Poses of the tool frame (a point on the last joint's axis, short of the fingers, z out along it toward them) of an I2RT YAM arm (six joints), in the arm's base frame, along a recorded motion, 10 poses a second.
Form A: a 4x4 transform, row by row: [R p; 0 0 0 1], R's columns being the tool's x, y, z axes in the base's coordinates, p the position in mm. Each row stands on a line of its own.
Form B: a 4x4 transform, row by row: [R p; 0 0 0 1], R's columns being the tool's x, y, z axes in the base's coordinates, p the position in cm. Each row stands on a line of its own. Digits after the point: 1 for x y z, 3 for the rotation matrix.
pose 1, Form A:
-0.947 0.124 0.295 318
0.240 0.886 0.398 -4
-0.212 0.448 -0.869 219
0 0 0 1
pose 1, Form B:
-0.947 0.124 0.295 31.8
0.240 0.886 0.398 -0.4
-0.212 0.448 -0.869 21.9
0 0 0 1

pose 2, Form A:
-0.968 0.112 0.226 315
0.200 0.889 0.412 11
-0.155 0.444 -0.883 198
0 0 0 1
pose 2, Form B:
-0.968 0.112 0.226 31.5
0.200 0.889 0.412 1.1
-0.155 0.444 -0.883 19.8
0 0 0 1

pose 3, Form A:
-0.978 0.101 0.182 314
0.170 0.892 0.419 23
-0.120 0.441 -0.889 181
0 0 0 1
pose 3, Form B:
-0.978 0.101 0.182 31.4
0.170 0.892 0.419 2.3
-0.120 0.441 -0.889 18.1
0 0 0 1

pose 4, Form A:
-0.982 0.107 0.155 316
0.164 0.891 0.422 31
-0.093 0.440 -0.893 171
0 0 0 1
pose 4, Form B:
-0.982 0.107 0.155 31.6
0.164 0.891 0.422 3.1
-0.093 0.440 -0.893 17.1
0 0 0 1

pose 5, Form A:
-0.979 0.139 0.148 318
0.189 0.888 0.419 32
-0.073 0.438 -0.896 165
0 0 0 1
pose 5, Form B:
-0.979 0.139 0.148 31.8
0.189 0.888 0.419 3.2
-0.073 0.438 -0.896 16.5
0 0 0 1

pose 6, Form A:
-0.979 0.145 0.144 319
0.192 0.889 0.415 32
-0.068 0.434 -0.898 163
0 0 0 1
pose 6, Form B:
-0.979 0.145 0.144 31.9
0.192 0.889 0.415 3.2
-0.068 0.434 -0.898 16.3
0 0 0 1

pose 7, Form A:
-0.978 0.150 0.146 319
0.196 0.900 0.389 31
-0.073 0.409 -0.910 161
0 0 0 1
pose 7, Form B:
-0.978 0.150 0.146 31.9
0.196 0.900 0.389 3.1
-0.073 0.409 -0.910 16.1
0 0 0 1

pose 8, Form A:
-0.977 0.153 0.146 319
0.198 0.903 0.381 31
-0.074 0.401 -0.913 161
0 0 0 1
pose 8, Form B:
-0.977 0.153 0.146 31.9
0.198 0.903 0.381 3.1
-0.074 0.401 -0.913 16.1
0 0 0 1

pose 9, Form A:
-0.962 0.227 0.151 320
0.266 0.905 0.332 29
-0.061 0.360 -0.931 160
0 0 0 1
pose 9, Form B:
-0.962 0.227 0.151 32.0
0.266 0.905 0.332 2.9
-0.061 0.360 -0.931 16.0
0 0 0 1

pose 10, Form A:
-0.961 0.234 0.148 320
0.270 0.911 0.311 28
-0.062 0.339 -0.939 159
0 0 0 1
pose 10, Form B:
-0.961 0.234 0.148 32.0
0.270 0.911 0.311 2.8
-0.062 0.339 -0.939 15.9
0 0 0 1

